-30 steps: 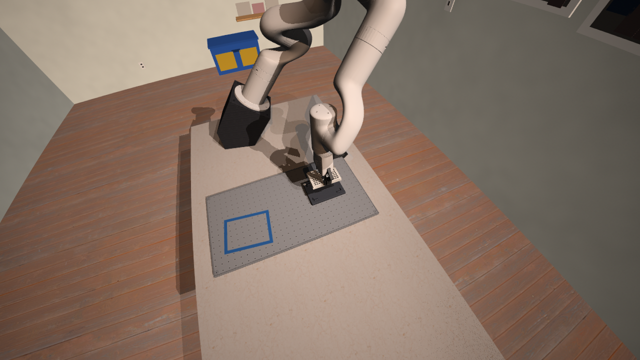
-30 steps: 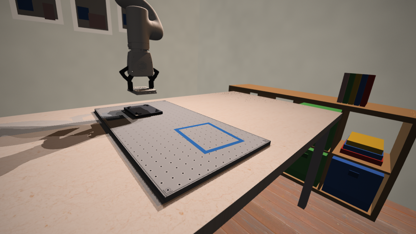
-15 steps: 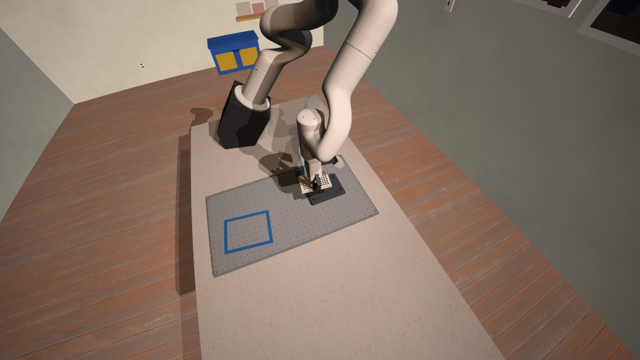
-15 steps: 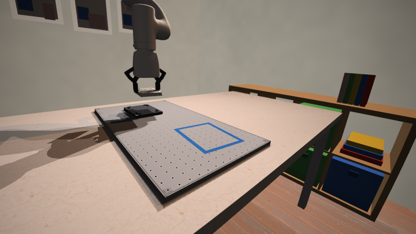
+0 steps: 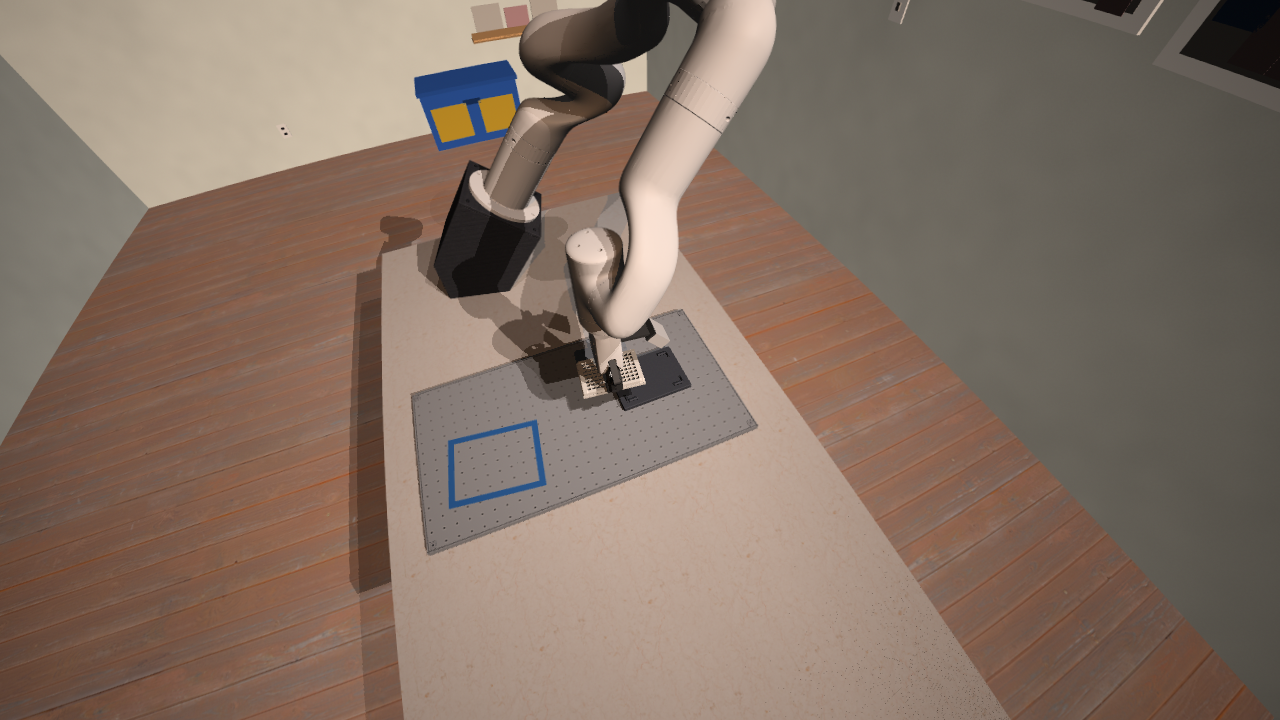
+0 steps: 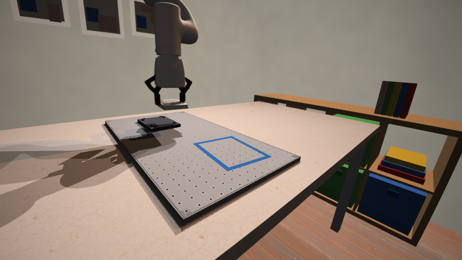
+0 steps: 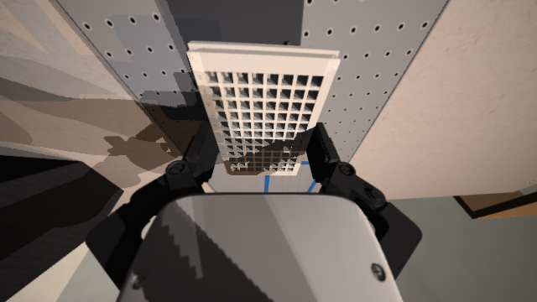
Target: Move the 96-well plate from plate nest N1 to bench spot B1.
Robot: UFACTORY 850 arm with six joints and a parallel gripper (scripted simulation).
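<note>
The black plate nest N1 is 1 cm behind my hand, 9 cm to the left of it and 10 cm below it. From my hand the other things lie so: white 96-well plate: 1 cm below.
</note>
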